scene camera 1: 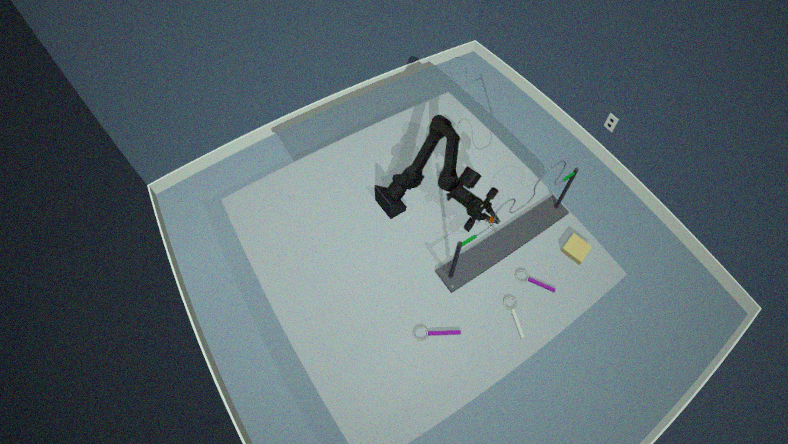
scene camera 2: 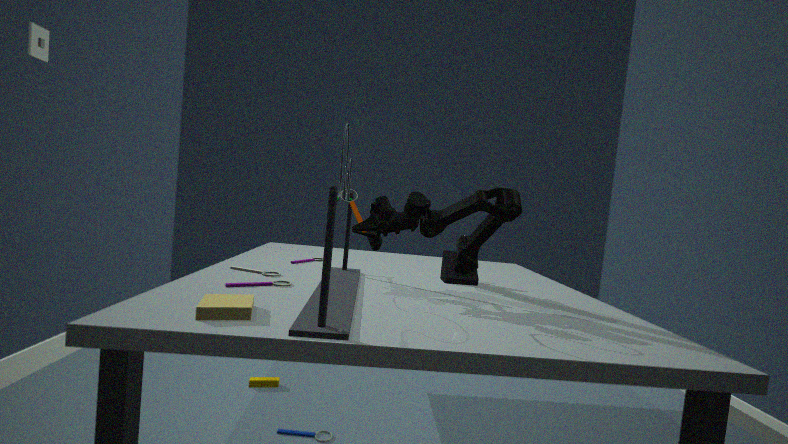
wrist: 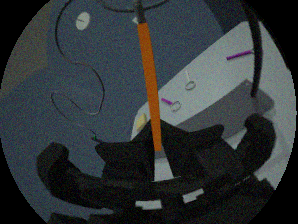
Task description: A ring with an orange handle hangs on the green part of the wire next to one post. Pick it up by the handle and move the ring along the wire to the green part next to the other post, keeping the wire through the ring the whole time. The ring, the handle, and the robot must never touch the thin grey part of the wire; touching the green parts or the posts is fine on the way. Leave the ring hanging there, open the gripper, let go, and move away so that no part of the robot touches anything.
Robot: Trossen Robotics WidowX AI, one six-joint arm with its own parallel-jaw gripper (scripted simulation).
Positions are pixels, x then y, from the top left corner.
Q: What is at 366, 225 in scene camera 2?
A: My gripper.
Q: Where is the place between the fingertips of my gripper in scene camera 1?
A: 499, 222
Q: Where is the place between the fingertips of my gripper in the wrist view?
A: At 154, 121
